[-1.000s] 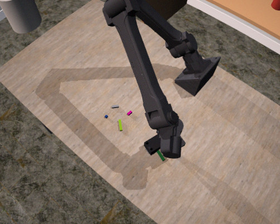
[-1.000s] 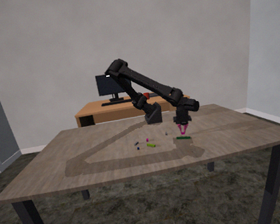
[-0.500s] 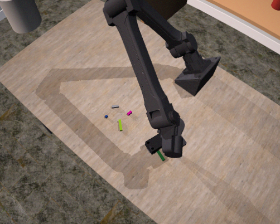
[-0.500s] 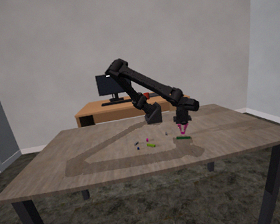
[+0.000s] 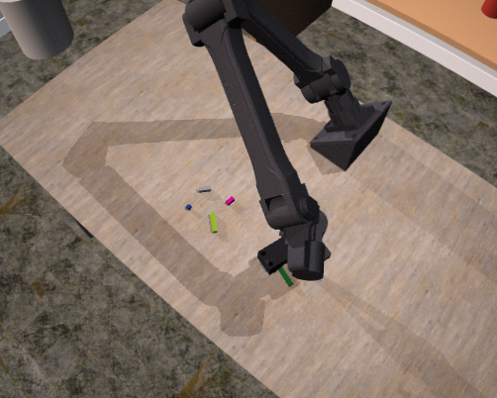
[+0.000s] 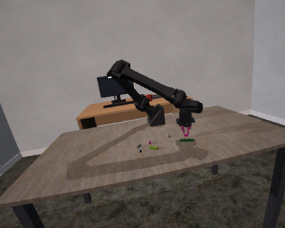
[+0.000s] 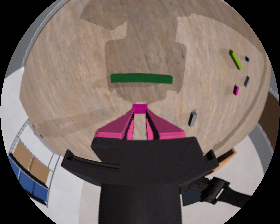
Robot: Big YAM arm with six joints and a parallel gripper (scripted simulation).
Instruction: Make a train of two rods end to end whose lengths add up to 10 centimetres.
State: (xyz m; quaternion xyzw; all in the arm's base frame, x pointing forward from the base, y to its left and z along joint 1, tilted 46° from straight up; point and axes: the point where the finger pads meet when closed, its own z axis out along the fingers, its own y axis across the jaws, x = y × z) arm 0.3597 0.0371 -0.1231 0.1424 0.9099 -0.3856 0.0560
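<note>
Right now the green rod is 4 cm ahead of my hand, 2 cm to the right of it and 2 cm below it. Also, from my hand: blue rod (6 cm ahead, 29 cm to the right, 2 cm below); lime rod (6 cm ahead, 21 cm to the right, 2 cm below).
</note>
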